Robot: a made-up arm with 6 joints. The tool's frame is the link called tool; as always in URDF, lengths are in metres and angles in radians. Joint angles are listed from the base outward.
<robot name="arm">
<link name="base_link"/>
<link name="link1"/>
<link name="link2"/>
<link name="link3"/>
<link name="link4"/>
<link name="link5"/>
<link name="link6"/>
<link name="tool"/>
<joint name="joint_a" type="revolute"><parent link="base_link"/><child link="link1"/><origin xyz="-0.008 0.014 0.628" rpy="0 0 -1.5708"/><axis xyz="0 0 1"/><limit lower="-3.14" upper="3.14"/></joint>
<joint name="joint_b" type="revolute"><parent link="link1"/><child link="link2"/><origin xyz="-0.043 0.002 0.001" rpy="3.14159 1.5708 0"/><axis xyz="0 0 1"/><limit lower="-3.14" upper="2.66"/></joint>
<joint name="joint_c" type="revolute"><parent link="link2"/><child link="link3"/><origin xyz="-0.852 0.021 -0.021" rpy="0 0 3.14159"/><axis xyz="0 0 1"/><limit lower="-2.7" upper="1.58"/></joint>
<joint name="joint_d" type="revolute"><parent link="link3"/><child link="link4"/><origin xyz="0.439 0.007 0.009" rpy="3.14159 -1.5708 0"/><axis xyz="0 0 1"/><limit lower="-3.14" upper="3.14"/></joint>
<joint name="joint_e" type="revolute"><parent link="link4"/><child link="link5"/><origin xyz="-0.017 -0.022 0.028" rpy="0 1.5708 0"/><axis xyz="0 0 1"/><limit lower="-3.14" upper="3.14"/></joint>
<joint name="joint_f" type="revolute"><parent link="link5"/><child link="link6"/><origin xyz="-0.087 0.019 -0.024" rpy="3.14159 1.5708 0"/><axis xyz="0 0 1"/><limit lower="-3.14" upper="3.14"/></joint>
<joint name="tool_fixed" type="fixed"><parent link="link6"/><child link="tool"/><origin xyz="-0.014 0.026 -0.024" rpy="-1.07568 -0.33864 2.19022"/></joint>
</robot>
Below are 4 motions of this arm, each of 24 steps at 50 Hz.
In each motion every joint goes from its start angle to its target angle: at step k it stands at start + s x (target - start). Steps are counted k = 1, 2, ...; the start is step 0. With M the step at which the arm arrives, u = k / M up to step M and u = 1 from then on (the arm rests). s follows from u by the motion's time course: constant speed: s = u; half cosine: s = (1 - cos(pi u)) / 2; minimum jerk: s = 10 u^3 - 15 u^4 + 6 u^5.
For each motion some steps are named. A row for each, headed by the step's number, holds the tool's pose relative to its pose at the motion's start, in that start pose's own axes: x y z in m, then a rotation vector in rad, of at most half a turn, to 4 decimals.
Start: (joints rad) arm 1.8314 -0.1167 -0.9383 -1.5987 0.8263 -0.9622
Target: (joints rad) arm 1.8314 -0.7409 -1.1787 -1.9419 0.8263 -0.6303
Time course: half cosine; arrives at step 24
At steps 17, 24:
17: 0.1661 -0.3204 -0.5537 0.7871 -0.1802 0.3844
24: 0.2288 -0.3446 -0.6939 0.9776 -0.2183 0.4788

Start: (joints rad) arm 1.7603 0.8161 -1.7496 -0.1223 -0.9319 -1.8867
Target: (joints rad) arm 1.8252 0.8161 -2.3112 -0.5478 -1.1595 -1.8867
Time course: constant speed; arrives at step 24
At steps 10, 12, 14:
10: 0.0007 -0.1214 -0.0431 0.2098 0.1174 -0.2751
12: -0.0011 -0.1440 -0.0548 0.2493 0.1441 -0.3303
14: -0.0036 -0.1660 -0.0673 0.2879 0.1718 -0.3856

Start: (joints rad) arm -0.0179 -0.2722 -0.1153 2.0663 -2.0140 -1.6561
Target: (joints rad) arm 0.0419 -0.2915 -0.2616 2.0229 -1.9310 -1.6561
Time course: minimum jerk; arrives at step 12
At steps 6, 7, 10, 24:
6: -0.0392 0.0114 0.0244 -0.0149 -0.0378 0.0970
7: -0.0515 0.0142 0.0320 -0.0189 -0.0503 0.1261
10: -0.0766 0.0186 0.0479 -0.0262 -0.0769 0.1845
24: -0.0795 0.0190 0.0497 -0.0270 -0.0801 0.1911

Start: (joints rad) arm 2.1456 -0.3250 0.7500 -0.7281 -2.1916 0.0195
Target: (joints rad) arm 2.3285 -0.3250 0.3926 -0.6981 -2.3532 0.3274
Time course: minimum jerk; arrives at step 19
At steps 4, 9, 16, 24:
4: -0.0009 -0.0096 -0.0035 -0.0144 -0.0202 -0.0202
9: -0.0127 -0.0650 -0.0218 -0.1108 -0.1308 -0.1271
16: -0.0451 -0.1356 -0.0422 -0.2723 -0.2576 -0.2415
24: -0.0476 -0.1396 -0.0432 -0.2828 -0.2641 -0.2471

